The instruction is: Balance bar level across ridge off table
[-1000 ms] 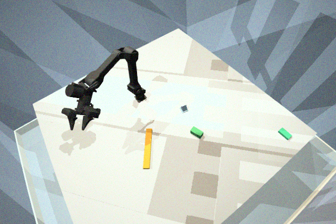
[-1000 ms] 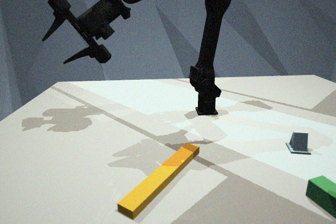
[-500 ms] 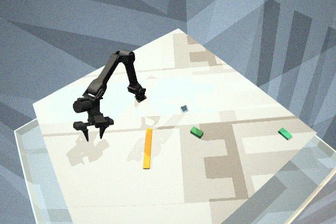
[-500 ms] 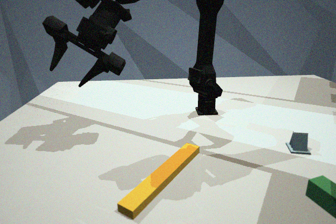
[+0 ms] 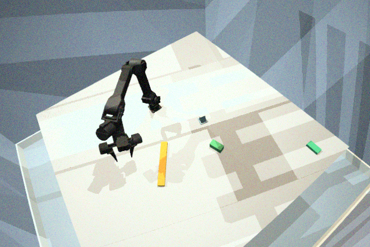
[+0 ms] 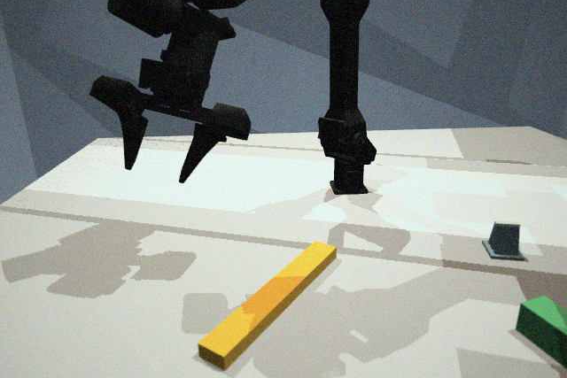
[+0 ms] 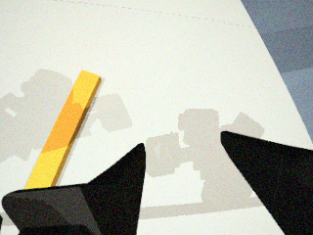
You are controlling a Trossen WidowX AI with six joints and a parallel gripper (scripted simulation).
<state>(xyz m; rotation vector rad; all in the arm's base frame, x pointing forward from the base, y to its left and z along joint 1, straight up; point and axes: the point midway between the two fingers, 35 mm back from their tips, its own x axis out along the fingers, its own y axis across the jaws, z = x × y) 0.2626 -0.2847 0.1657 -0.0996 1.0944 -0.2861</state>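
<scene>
Right now my gripper tip is 150 mm to the right of the orange-yellow bar, 130 mm above it and 60 mm short of it.
</scene>
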